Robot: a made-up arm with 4 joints. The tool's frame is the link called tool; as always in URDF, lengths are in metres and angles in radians. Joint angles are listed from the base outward.
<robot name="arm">
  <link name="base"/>
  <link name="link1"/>
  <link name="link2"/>
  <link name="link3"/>
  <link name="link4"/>
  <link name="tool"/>
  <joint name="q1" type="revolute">
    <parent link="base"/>
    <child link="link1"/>
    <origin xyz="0.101 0.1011 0.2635" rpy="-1.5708 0 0"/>
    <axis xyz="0 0 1"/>
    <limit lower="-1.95" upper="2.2"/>
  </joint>
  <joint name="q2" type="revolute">
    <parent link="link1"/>
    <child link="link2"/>
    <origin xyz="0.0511 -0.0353 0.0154" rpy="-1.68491 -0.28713 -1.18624"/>
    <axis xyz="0 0 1"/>
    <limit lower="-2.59" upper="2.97"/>
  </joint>
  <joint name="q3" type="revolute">
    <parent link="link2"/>
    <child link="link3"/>
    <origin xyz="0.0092 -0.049 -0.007" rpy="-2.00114 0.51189 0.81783"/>
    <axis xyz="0 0 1"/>
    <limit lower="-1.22" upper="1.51"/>
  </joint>
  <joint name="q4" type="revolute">
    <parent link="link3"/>
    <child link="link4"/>
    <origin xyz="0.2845 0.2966 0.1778" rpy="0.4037 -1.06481 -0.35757"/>
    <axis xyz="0 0 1"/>
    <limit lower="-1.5" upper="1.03"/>
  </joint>
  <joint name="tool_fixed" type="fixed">
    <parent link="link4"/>
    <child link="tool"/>
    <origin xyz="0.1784 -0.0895 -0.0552" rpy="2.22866 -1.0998 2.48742"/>
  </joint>
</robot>
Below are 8 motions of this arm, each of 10 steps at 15 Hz.
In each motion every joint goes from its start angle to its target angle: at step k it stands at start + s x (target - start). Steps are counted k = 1, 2, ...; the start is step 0. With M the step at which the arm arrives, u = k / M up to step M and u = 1 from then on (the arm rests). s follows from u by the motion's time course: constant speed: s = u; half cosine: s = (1 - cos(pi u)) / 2; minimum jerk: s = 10 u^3 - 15 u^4 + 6 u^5.
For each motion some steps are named. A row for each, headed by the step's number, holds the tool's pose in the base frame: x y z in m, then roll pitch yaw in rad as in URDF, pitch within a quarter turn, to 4 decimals.
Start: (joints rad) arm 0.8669 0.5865 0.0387 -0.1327
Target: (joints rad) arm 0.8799 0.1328 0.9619 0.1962
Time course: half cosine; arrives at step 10
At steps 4, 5, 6, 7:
4: -0.0603 0.0760 0.7282 0.1687 0.8386 2.1995
5: -0.0850 0.1374 0.7314 0.3212 1.0047 2.3583
6: -0.1185 0.1942 0.7210 0.5523 1.1595 2.6017
7: -0.1555 0.2387 0.7001 0.9139 1.2746 2.9793

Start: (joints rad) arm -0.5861 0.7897 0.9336 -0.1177
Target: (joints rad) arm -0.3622 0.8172 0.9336 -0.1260
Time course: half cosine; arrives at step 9
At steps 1, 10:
1: -0.3255 0.3360 0.1370 -1.7210 0.3114 0.2801
10: -0.3419 0.3368 0.2371 -1.6300 0.5107 0.3251

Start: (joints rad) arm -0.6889 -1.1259 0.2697 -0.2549
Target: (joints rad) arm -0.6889 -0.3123 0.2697 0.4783
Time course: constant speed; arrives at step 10
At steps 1, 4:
1: -0.3830 0.1368 0.2953 2.6132 0.6137 -0.8716
4: -0.4138 0.0937 0.2541 3.1113 0.6839 -0.5433

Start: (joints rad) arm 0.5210 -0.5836 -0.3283 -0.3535
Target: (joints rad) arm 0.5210 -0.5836 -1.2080 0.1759
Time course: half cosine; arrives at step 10
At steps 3, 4, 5, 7, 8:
3: 0.2362 -0.0615 0.6920 0.0622 0.3578 3.0436
4: 0.2696 -0.0926 0.6801 0.0834 0.2729 2.9809
5: 0.3045 -0.1267 0.6616 0.1182 0.1771 2.9185
7: 0.3638 -0.1895 0.6121 0.2121 -0.0072 2.8150
8: 0.3833 -0.2121 0.5889 0.2554 -0.0767 2.7796

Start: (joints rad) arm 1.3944 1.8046 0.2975 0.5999
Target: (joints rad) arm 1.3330 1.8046 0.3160 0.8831
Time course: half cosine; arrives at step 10
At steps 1, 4, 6, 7, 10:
1: 0.1837 0.2461 0.8168 1.0932 0.9397 1.0869
4: 0.1908 0.2540 0.8252 1.1759 0.9720 1.1013
6: 0.1981 0.2609 0.8325 1.2603 1.0017 1.1203
7: 0.2016 0.2638 0.8355 1.3001 1.0145 1.1306
10: 0.2069 0.2678 0.8397 1.3611 1.0329 1.1481

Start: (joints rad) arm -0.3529 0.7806 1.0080 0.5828
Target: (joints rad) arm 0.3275 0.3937 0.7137 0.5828
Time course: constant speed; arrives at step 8
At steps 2, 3, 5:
2: -0.3834 0.4483 0.2435 -1.2786 0.5593 -0.0454
3: -0.3956 0.4260 0.2809 -1.3146 0.6527 -0.0257
5: -0.4074 0.3803 0.3655 -1.3722 0.8459 0.0207

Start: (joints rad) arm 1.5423 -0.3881 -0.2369 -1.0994
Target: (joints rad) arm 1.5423 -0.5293 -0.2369 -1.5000
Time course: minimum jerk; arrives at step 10
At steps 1, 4, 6, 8, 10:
1: 0.4352 0.0553 0.3746 -0.7260 -0.6304 -2.9824
4: 0.4305 0.0879 0.3660 -0.8954 -0.6378 -2.8613
6: 0.4223 0.1268 0.3608 -1.0959 -0.6319 -2.7179
8: 0.4148 0.1543 0.3603 -1.2365 -0.6184 -2.6183
10: 0.4130 0.1603 0.3606 -1.2675 -0.6144 -2.5965

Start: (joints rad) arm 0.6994 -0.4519 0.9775 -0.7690
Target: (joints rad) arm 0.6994 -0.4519 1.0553 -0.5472
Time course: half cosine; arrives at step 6
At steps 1, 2, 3, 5, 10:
1: -0.1478 0.2011 0.5499 0.9667 0.8685 -1.9509
2: -0.1573 0.1980 0.5501 1.0316 0.8840 -1.9212
3: -0.1708 0.1939 0.5498 1.1233 0.9037 -1.8767
5: -0.1950 0.1870 0.5476 1.2906 0.9331 -1.7890
10: -0.1989 0.1860 0.5471 1.3175 0.9371 -1.7743

